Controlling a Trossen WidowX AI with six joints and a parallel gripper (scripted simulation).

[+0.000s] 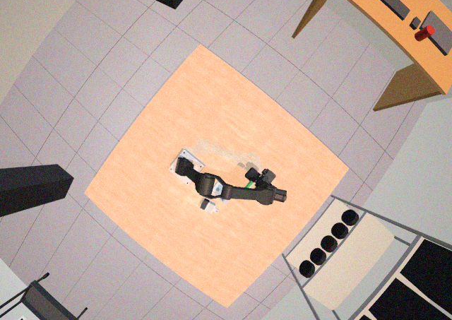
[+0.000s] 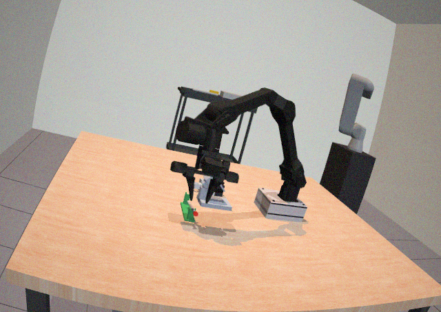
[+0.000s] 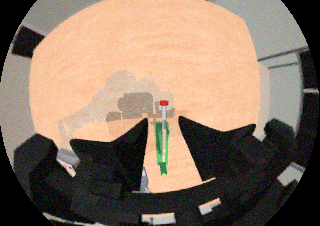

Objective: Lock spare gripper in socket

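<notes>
Now: the green cradle 100 mm to the right of my gripper tip, 60 mm below it and 10 mm behind it. The rest, counted from my gripper tip: grey mount: 200 mm to the right, 120 mm behind, 30 mm below; then spare gripper: 320 mm to the right, 140 mm behind, 60 mm below.
</notes>
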